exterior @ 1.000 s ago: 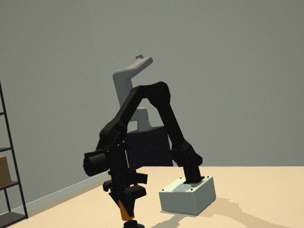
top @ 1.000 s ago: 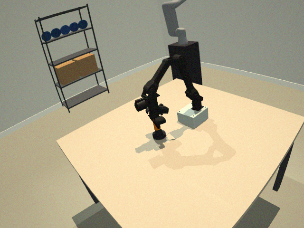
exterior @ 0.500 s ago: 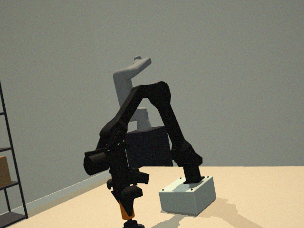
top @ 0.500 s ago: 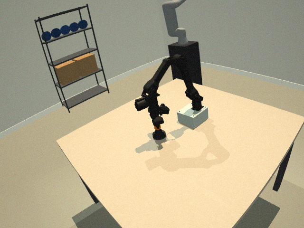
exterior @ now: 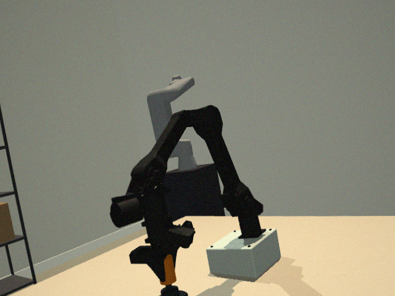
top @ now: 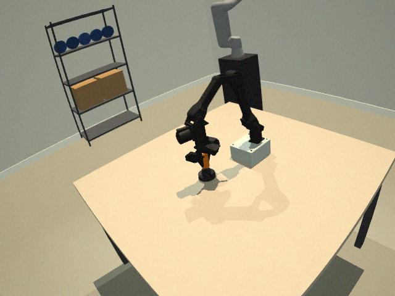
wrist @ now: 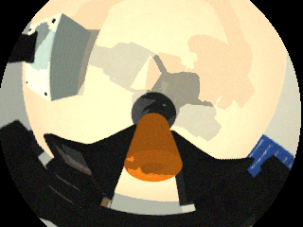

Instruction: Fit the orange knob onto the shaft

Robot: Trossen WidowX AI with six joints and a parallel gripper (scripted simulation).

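The orange knob is 20 mm above my gripper tip. Also, from my gripper tip: dark round pedestal (40 mm below).
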